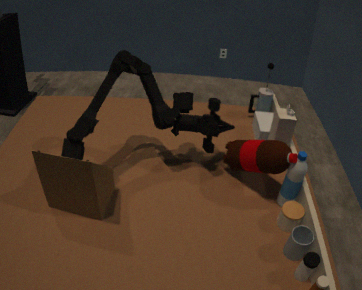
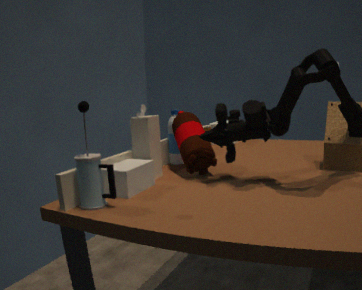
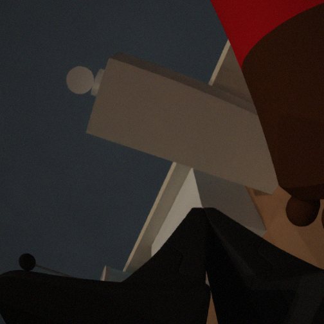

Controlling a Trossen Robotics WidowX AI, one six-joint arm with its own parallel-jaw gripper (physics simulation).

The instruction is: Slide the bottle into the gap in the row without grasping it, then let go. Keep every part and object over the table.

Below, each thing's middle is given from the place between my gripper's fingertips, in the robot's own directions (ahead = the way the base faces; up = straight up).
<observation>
Now: hand 110 mm to the left of the large brown bottle (image 1: 262, 156), 90 mm short of it and 30 mm above it. Round my hand: tall white carton (image 2: 145, 130) 190 mm ahead, 50 mm to the left, 20 mm below; blue-capped bottle (image 1: 296, 172) 220 mm ahead, 190 mm to the right, 40 mm below; white box (image 2: 132, 176) 190 mm to the left, 150 mm ahead, 100 mm below.
</observation>
